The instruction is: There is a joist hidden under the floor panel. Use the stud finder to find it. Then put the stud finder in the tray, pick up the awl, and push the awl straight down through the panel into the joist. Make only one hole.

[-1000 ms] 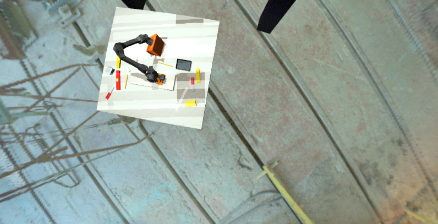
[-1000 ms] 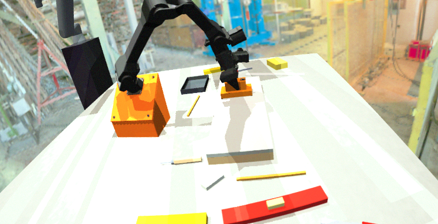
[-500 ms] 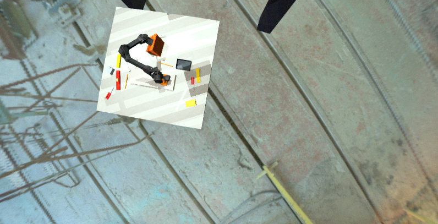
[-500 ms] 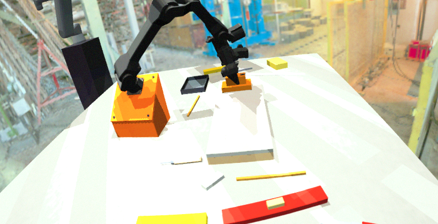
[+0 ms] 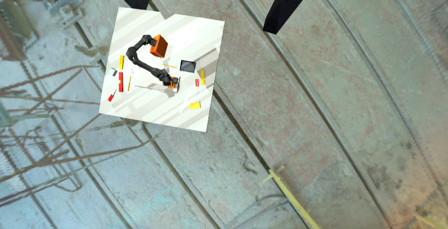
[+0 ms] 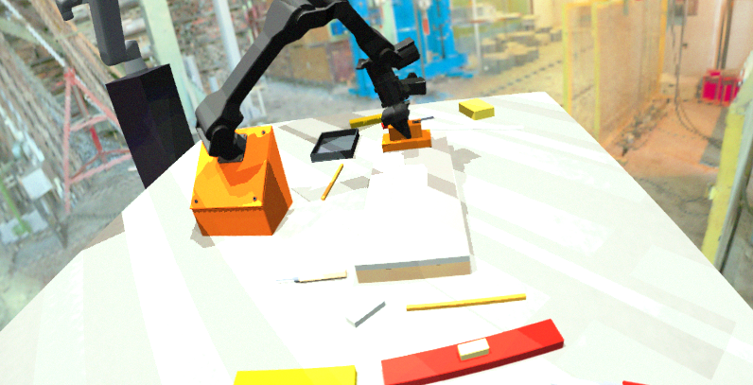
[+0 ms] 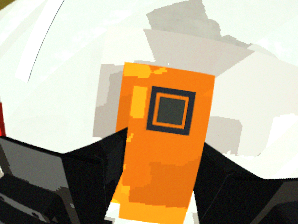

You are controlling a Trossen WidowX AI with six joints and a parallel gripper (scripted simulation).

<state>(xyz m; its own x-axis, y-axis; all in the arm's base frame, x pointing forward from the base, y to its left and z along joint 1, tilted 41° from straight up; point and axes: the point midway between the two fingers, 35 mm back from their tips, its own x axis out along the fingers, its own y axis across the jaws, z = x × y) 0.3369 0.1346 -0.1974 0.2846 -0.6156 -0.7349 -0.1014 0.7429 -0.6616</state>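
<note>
Now: gripper tip 230 mm past the dark tray, 110 mm to the right of it and 50 mm above it. Also, from my gripper tip: yellow block: 310 mm to the left, 180 mm ahead, 50 mm below; awl: 460 mm to the right, 140 mm behind, 60 mm below; stud finder: 20 mm above, 10 mm ahead.
</note>
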